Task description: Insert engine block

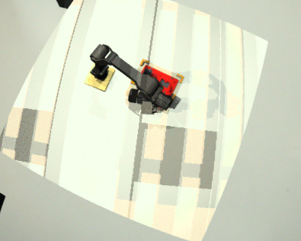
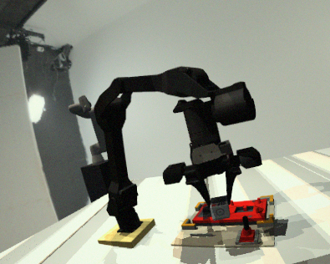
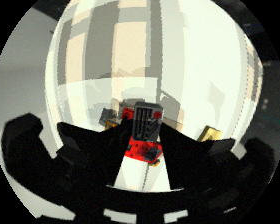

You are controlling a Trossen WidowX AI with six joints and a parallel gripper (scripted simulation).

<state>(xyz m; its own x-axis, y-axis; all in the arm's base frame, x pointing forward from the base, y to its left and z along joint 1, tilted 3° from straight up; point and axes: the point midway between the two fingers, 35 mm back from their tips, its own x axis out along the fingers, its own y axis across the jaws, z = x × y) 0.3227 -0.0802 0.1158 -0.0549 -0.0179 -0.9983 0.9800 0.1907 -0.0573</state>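
Right now my gripper tip is 8 cm above the black upright post, 4 cm to the right of it and 4 cm short of it. From my gripper tip the other things lie so: engine block (1 cm below).
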